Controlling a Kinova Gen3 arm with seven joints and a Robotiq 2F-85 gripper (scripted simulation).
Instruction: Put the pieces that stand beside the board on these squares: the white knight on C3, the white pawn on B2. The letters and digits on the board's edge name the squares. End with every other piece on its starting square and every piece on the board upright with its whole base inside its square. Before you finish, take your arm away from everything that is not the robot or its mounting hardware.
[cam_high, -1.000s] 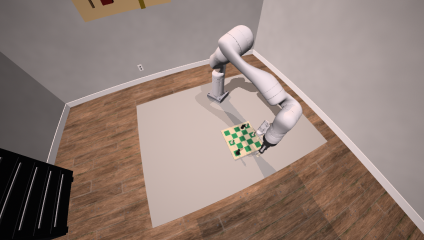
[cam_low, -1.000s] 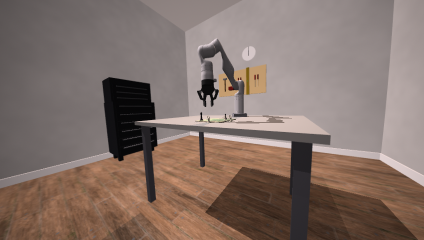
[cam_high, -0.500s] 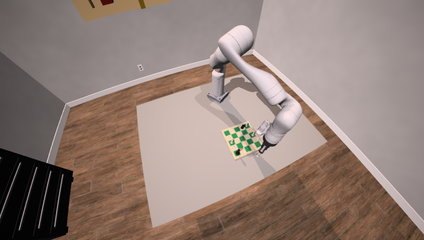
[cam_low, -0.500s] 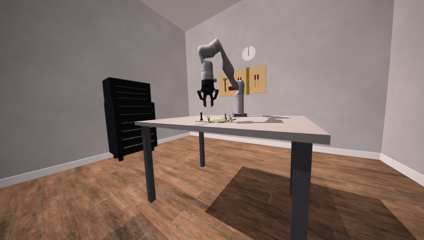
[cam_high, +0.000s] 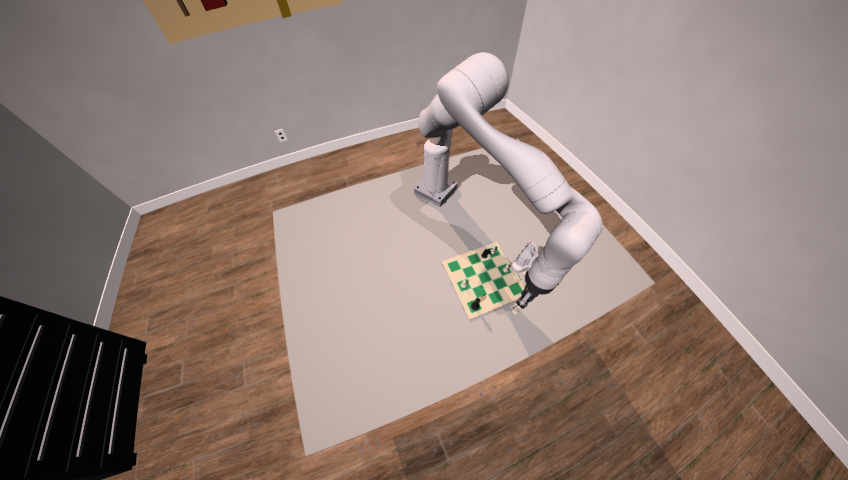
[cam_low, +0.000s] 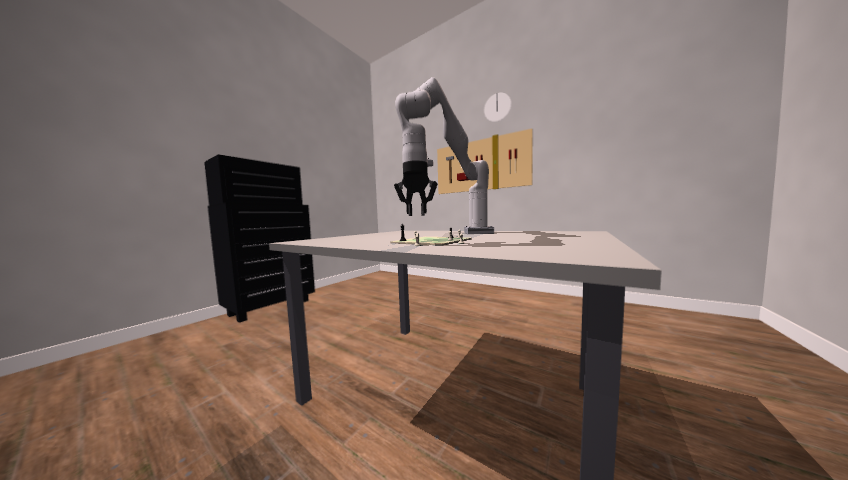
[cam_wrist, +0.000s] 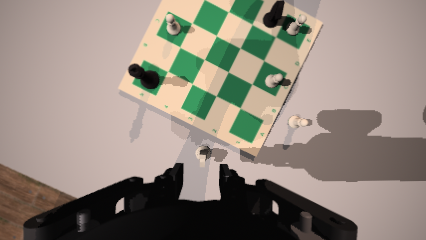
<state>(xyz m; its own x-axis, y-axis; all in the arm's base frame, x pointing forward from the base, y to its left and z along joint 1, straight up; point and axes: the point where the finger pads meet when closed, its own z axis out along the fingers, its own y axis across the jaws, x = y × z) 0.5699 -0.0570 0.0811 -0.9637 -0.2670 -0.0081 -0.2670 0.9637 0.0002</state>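
Now: the tall cream piece 100 mm below my hand. Round my hand: cream chessboard 140 mm behind, 20 mm to the right, 110 mm below.
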